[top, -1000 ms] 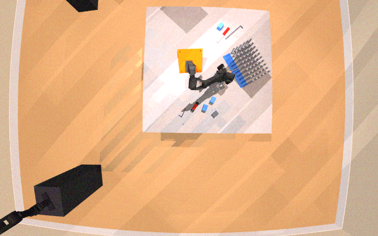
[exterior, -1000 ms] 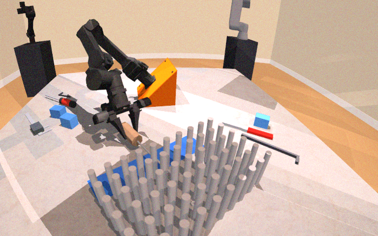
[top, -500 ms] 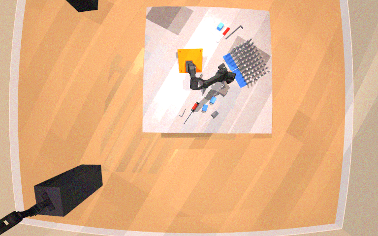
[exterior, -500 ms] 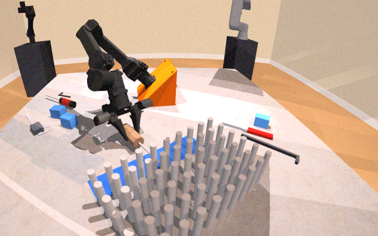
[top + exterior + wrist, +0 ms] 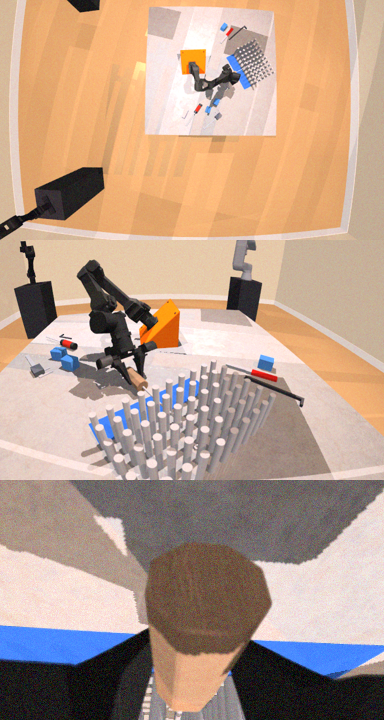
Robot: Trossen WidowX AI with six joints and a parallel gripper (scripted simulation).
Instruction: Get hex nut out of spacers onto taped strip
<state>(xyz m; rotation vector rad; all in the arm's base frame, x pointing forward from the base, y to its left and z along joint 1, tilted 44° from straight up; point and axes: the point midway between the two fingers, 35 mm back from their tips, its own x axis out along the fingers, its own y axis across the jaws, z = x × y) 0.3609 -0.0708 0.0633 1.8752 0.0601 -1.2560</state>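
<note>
Now: the blue taped strip 8 cm ahead of my gripper tip, 4 cm to the left of it and 3 cm below it. Round my gripper tip: hex nut 24 cm ahead, 12 cm to the left, 3 cm below; then wooden-handled pick 9 cm ahead, 5 cm to the left.
</note>
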